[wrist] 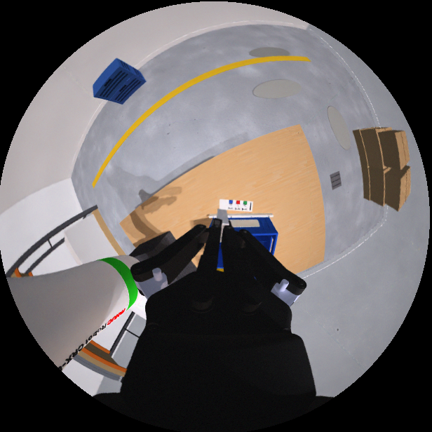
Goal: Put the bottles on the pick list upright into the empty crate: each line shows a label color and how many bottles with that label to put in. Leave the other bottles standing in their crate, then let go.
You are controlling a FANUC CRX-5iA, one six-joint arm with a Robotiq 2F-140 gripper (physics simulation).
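Observation:
The pick list (236,205) is a small white card on the table, with blue, red and green marks in a row; its counts are too small to read. My gripper (220,216) is shut and empty, its fingertips just below the card in the view. A blue crate (268,227) shows partly behind and to the right of the fingers, with a pale panel on its near side in the picture. Its inside is mostly hidden by the gripper. A small yellow patch (220,270) shows between the fingers, too little to tell what it is. No bottles show.
The wooden table (295,175) spreads around the card. A thin white bar (265,215) lies between card and blue crate. A dark block (162,245) stands left of the gripper, near the robot arm (70,305). Cardboard boxes (372,167) and another blue crate (116,82) stand farther off.

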